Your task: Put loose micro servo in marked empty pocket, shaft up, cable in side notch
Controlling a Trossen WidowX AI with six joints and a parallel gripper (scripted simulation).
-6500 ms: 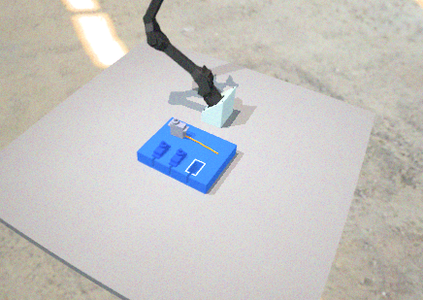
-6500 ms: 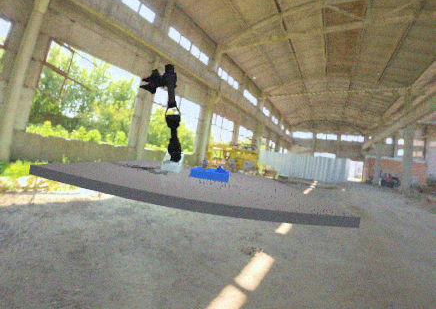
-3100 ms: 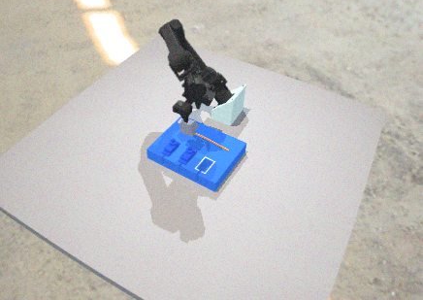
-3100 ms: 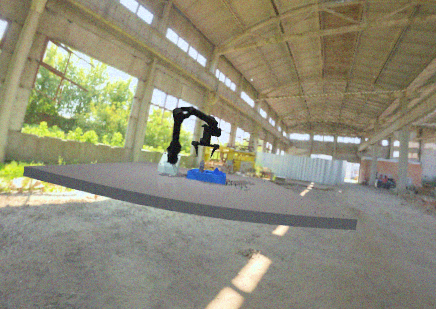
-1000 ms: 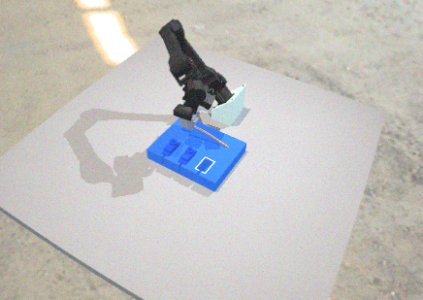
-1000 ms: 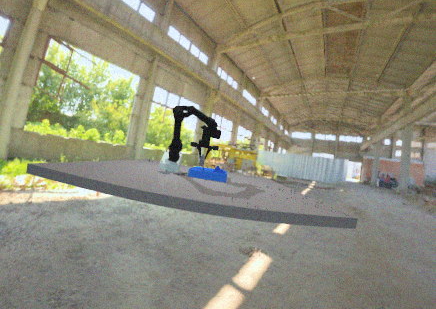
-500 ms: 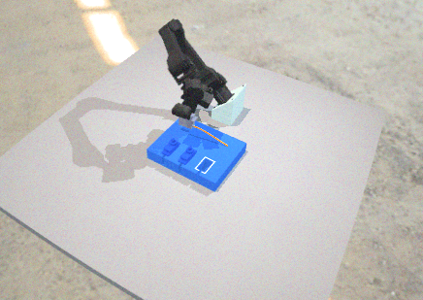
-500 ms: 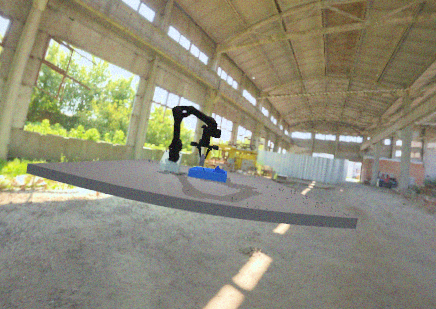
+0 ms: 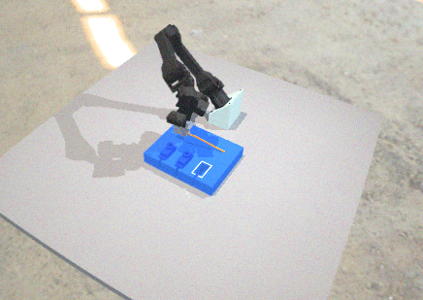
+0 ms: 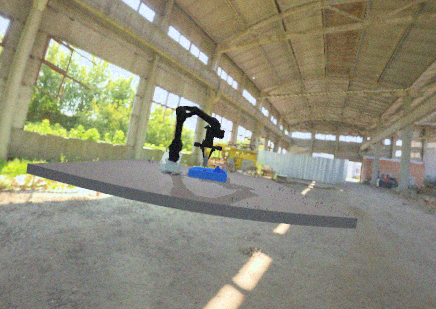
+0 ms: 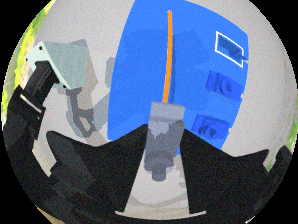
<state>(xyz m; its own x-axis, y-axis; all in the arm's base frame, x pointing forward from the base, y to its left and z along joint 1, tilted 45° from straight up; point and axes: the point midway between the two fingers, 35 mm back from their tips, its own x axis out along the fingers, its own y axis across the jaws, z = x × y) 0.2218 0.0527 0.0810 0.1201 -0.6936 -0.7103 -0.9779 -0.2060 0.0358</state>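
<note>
My gripper tip is now 10 mm past the deck, 60 mm to the right of it and 100 mm above it.
</note>
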